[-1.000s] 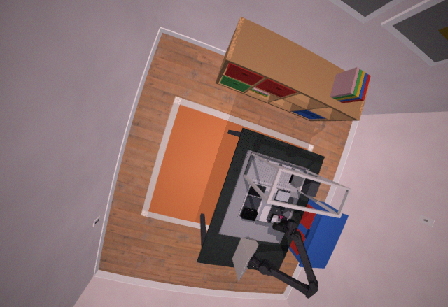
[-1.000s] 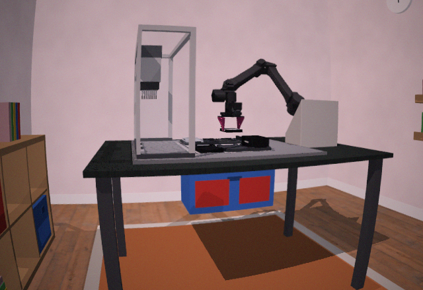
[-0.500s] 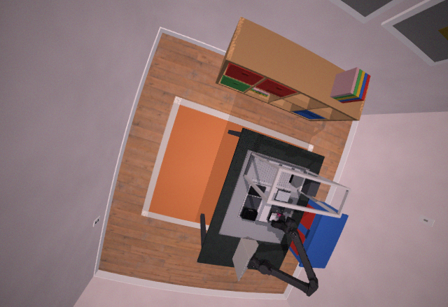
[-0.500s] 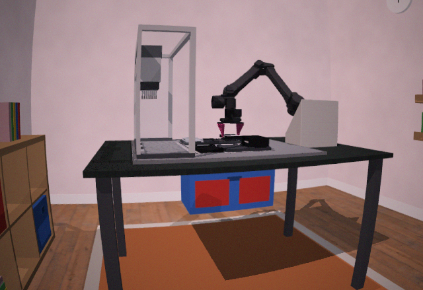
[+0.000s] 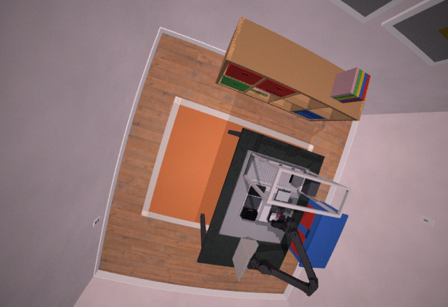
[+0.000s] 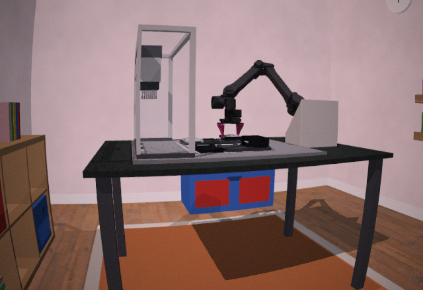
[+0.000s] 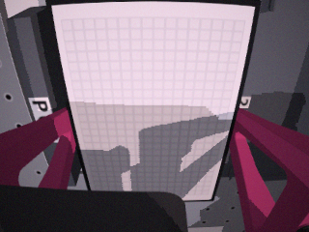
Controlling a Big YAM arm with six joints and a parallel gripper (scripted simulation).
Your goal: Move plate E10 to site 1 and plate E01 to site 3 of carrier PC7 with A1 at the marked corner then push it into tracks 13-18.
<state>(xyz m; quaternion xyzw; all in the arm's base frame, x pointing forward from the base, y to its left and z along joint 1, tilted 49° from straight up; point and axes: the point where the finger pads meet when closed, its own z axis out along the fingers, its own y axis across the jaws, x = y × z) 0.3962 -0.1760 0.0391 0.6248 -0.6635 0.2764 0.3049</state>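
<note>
My gripper is now right at the 384-well plate E10. The rest, counted from my hand: plate carrier PC7 (10 cm ahead, 2 cm below); dark nest (20 cm ahead, 26 cm to the left, 3 cm below); white 96-well plate E01 (20 cm ahead, 1 cm to the right, 2 cm below).
</note>
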